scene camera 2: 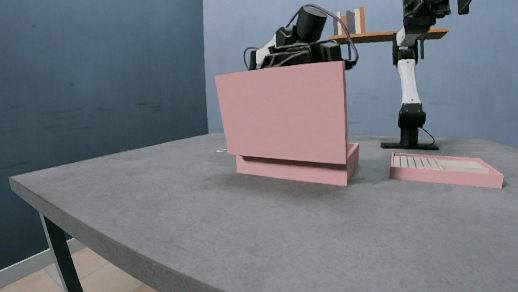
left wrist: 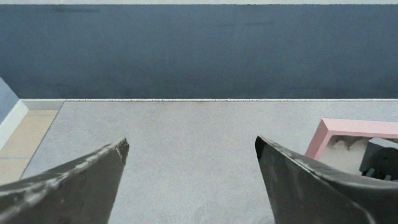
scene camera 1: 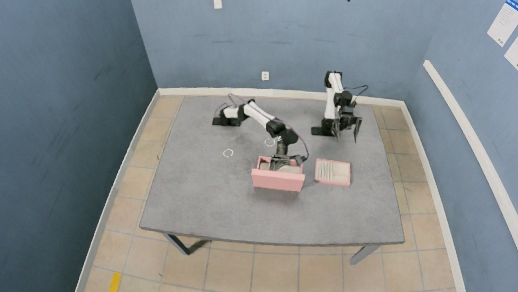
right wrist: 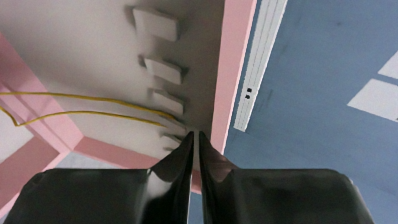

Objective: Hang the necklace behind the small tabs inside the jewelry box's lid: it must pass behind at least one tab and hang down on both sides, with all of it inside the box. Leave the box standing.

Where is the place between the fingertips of the right gripper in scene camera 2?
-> At 254, 81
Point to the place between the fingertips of the left gripper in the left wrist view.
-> At 192, 139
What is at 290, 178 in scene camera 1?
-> A pink jewelry box.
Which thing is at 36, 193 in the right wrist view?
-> The right gripper.
